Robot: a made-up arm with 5 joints. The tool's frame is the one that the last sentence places.
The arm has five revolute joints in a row. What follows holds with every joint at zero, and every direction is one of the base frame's.
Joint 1 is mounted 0.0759 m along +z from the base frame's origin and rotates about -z.
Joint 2 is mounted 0.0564 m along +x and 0.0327 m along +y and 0.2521 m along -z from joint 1 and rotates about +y.
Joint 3 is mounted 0.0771 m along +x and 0.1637 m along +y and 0.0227 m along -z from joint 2 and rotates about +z.
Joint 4 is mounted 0.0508 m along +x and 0.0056 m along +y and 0.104 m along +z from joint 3 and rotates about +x.
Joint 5 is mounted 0.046 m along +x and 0.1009 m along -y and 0.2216 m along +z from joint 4 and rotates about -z.
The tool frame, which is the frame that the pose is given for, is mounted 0.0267 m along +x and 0.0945 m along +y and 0.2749 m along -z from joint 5; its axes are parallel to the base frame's.
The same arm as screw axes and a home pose.
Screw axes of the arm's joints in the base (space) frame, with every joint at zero. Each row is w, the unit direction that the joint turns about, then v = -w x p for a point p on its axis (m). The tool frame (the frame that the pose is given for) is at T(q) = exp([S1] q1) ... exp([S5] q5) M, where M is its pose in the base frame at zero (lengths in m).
S1 = (0, 0, -1, 0, 0, 0)
S2 = (0, 1, 0, 0.1762, 0, 0.0564)
S3 = (0, 0, 1, 0.1964, -0.1335, 0)
S4 = (1, 0, 0, 0, -0.0949, -0.202)
S5 = (0, 0, -1, -0.1011, 0.2303, 0)
M: xyz 0.257 0.1956 -0.1482 (m) quaternion w x y z 1 0 0 0

